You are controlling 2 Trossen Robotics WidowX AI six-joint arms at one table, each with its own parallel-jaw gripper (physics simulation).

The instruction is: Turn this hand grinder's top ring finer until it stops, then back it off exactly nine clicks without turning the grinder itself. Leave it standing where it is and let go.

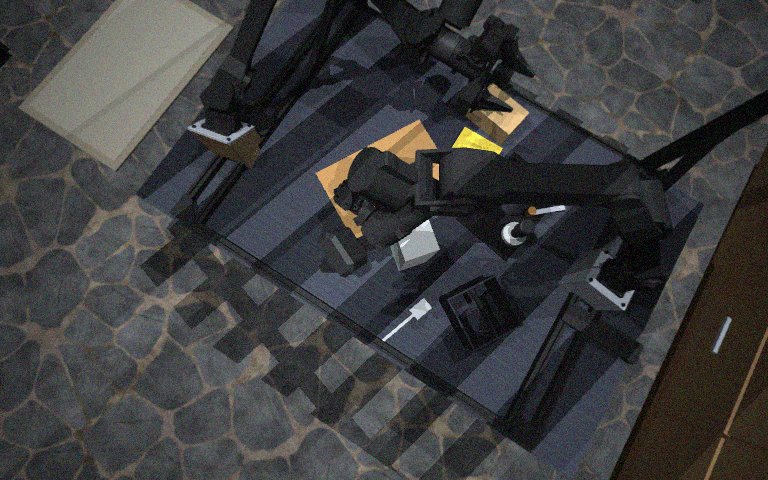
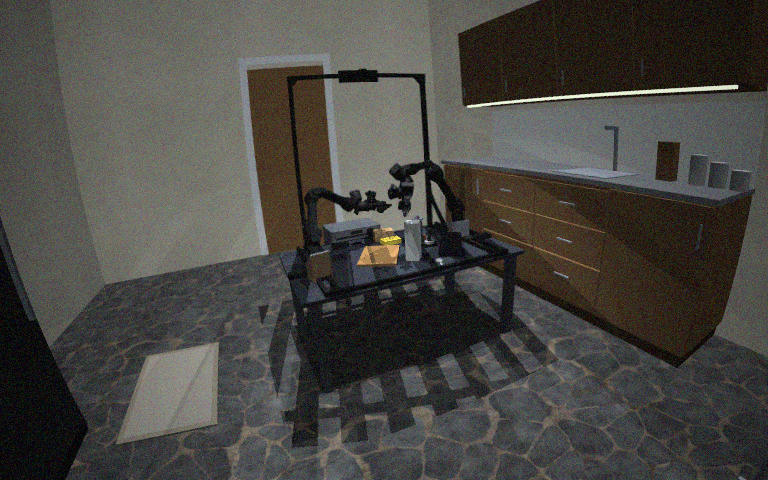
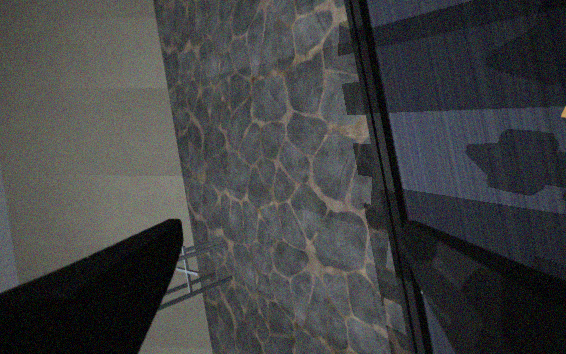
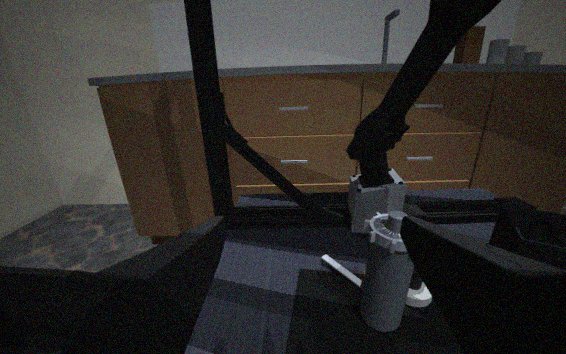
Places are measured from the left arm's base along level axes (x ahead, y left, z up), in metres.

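Where they show: left gripper, fingertip midpoint: [image 2: 405,211] [image 3: 293,230]; right gripper, fingertip midpoint: [image 1: 523,93] [image 2: 388,203] [image 4: 313,225]; left arm's base, link origin: [image 1: 614,278] [image 2: 458,221] [image 4: 375,179]; right arm's base, link origin: [image 1: 222,126] [image 2: 317,256].
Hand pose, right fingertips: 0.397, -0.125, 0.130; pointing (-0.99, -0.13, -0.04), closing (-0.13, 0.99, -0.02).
Things, the pixels of their top centre, and the offset from my right fingertips, as dx, dy, dz.
- hand grinder, top centre: [image 1: 527,226] [image 2: 428,228] -0.191, +0.148, -0.143
- grey carton, top centre: [image 1: 416,238] [image 2: 412,221] -0.020, +0.352, -0.035
- orange board, top centre: [image 1: 387,178] [image 2: 379,254] +0.136, +0.241, -0.220
- yellow block, top centre: [image 1: 477,148] [image 2: 390,238] +0.013, +0.039, -0.205
- tan box, top centre: [image 1: 500,108] [image 2: 382,230] +0.031, -0.066, -0.175
- black tray, top centre: [image 1: 485,312] [image 4: 559,228] [image 2: 450,235] -0.228, +0.361, -0.135
- white scoop, top centre: [image 1: 405,321] -0.119, +0.482, -0.233
The hand grinder [image 1: 514,232] [image 2: 429,237] [image 4: 385,291] is a dark grey cylinder with a white notched top ring [image 4: 383,228] and a thin crank arm [image 1: 548,210]. It stands upright at the right of the table, near the left arm's base. My left gripper [image 1: 355,210] [image 2: 405,210] [image 3: 293,230] is open and empty. My right gripper [image 1: 508,88] [image 2: 384,206] is open and empty at the back of the table, and looks across at the grinder.
A grey carton [image 1: 416,246] [image 2: 413,238] stands below the left gripper. An orange board [image 1: 392,145], a yellow block [image 1: 476,140] and a tan box [image 1: 508,121] lie at the back. A black tray [image 1: 477,310] and a white scoop [image 1: 411,318] lie at the front.
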